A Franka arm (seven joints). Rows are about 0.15 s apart.
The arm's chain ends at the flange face. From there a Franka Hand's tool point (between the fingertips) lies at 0.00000 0.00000 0.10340 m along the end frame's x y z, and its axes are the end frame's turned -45 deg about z.
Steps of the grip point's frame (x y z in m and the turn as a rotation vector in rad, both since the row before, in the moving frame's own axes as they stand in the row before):
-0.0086 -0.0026 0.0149 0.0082 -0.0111 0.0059
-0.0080 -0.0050 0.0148 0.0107 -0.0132 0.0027
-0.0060 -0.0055 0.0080 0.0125 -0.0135 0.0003
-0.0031 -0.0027 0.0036 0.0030 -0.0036 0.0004
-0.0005 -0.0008 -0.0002 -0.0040 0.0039 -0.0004
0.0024 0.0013 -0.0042 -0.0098 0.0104 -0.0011
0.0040 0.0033 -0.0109 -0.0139 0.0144 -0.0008
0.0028 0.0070 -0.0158 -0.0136 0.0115 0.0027
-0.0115 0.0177 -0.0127 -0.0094 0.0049 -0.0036
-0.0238 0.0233 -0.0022 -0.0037 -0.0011 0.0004
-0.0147 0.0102 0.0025 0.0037 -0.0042 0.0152
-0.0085 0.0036 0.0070 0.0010 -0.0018 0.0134
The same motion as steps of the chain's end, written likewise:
-0.0065 0.0040 0.0149 -0.0021 -0.0136 0.0059
-0.0074 0.0019 0.0148 -0.0018 -0.0169 0.0027
-0.0062 0.0003 0.0080 -0.0007 -0.0184 0.0003
-0.0036 0.0002 0.0036 -0.0004 -0.0047 0.0004
-0.0015 -0.0002 -0.0002 -0.0001 0.0056 -0.0004
0.0011 -0.0007 -0.0042 0.0004 0.0143 -0.0011
0.0031 -0.0005 -0.0109 0.0004 0.0200 -0.0008
0.0051 0.0028 -0.0158 -0.0015 0.0177 0.0027
0.0033 0.0203 -0.0127 -0.0032 0.0101 -0.0036
-0.0005 0.0330 -0.0022 -0.0034 0.0018 0.0004
-0.0026 0.0176 0.0025 -0.0004 -0.0056 0.0152
-0.0033 0.0085 0.0070 -0.0006 -0.0020 0.0134

